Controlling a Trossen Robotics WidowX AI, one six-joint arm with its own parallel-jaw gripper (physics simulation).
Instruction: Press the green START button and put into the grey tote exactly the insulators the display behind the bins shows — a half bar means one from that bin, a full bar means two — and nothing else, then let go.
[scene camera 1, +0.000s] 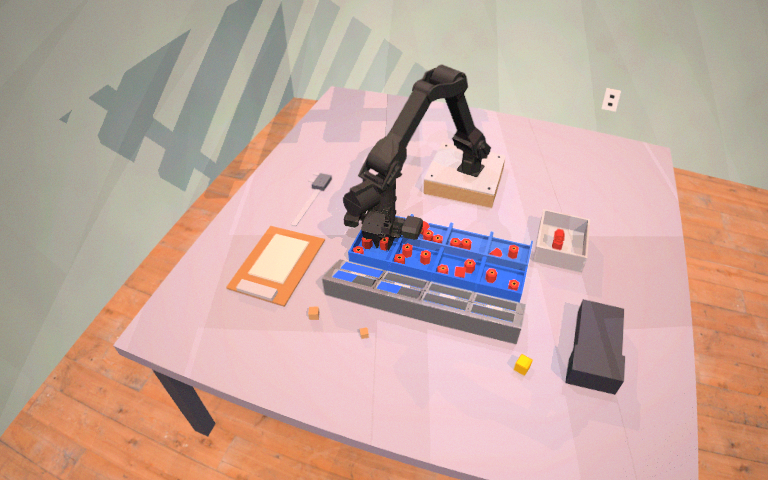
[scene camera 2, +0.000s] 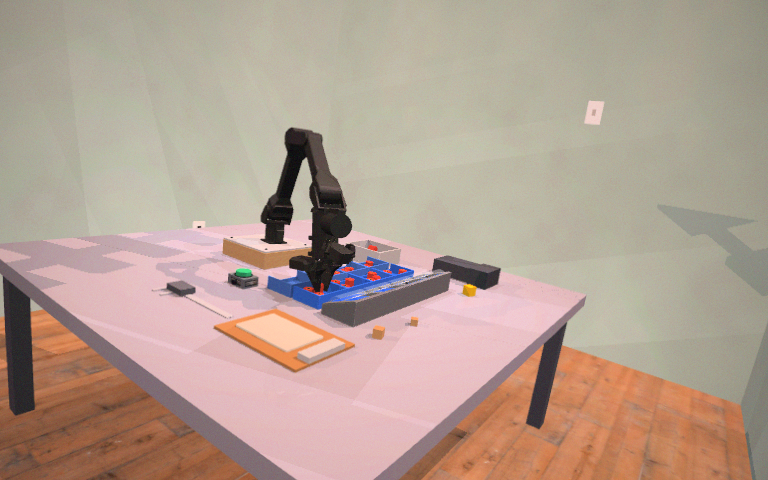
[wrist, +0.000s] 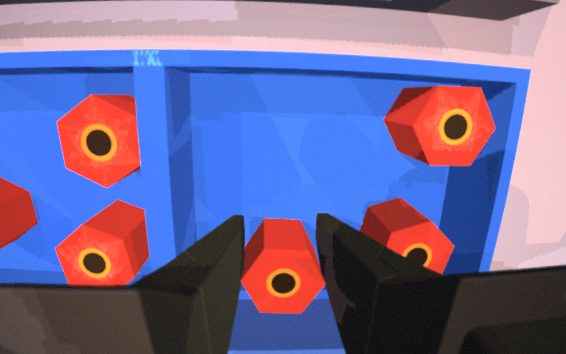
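Note:
My gripper (scene camera 1: 382, 242) (scene camera 2: 321, 285) (wrist: 280, 225) is down in the leftmost compartment of the blue bin tray (scene camera 1: 473, 288) (scene camera 2: 282, 285). Its two dark fingers are shut on the sides of a red hexagonal insulator (wrist: 283, 267) (scene camera 1: 384, 244) standing on the bin floor. Two more insulators (wrist: 432, 126) (wrist: 409, 233) stand to its right in the same compartment. The grey display (scene camera 1: 430, 310) (scene camera 2: 382, 300) lies in front of the bins, with blue bars in its two leftmost panels (scene camera 1: 360, 270) (scene camera 1: 389, 287). The grey tote (scene camera 1: 563, 259) (scene camera 2: 360, 249) holds red insulators (scene camera 1: 558, 239). The green START button (scene camera 2: 244, 272) sits left of the tray.
An orange board (scene camera 1: 244, 281) lies left of the display. Two tan cubes (scene camera 1: 314, 312) (scene camera 1: 363, 332) and a yellow cube (scene camera 1: 523, 364) lie in front of it.

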